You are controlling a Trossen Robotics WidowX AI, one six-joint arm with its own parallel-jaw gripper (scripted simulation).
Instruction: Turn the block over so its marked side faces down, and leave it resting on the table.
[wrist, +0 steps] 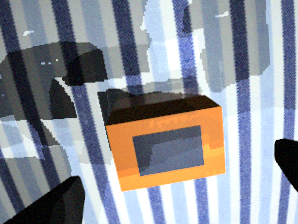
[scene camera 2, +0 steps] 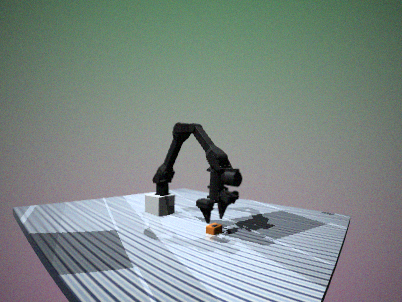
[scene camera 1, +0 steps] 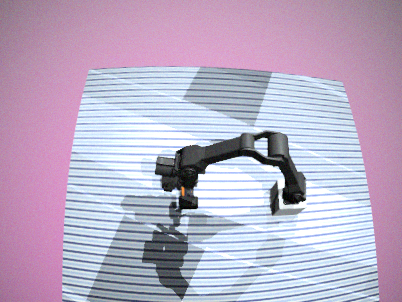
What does my gripper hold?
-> Nothing.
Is my gripper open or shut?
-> Open.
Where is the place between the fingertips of my gripper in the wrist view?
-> At 180, 167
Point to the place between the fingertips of my gripper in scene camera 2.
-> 214, 221
